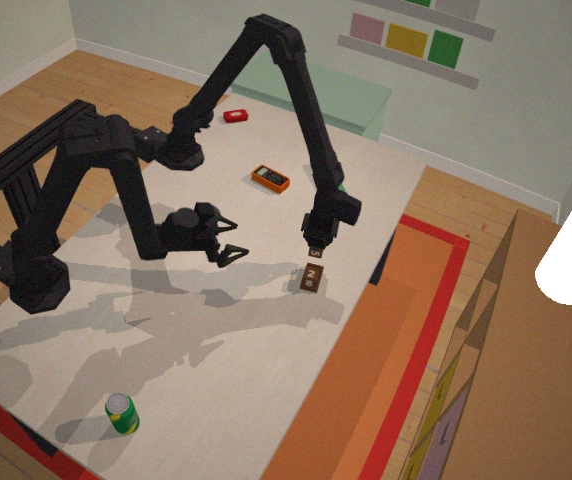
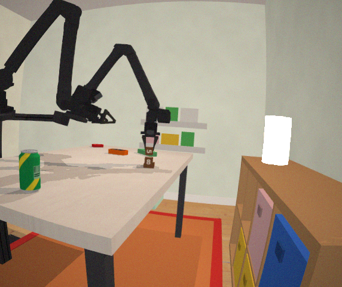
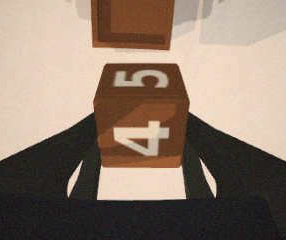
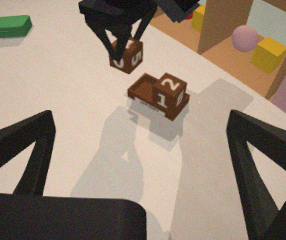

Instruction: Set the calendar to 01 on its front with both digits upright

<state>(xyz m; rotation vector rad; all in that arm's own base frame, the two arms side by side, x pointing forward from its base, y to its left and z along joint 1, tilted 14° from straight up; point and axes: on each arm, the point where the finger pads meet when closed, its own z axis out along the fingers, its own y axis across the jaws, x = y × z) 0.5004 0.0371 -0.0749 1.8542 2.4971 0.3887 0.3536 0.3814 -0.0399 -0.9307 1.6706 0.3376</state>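
Right now the brown tray is 70 mm below my left hand, 60 mm to the right of it and 20 mm ahead of it. Also, from my left hand: red item 630 mm behind, 550 mm to the left, 70 mm below; brown number cube 80 mm to the right, 50 mm below, 20 mm ahead; orange multimeter 300 mm behind, 260 mm to the left, 70 mm below.
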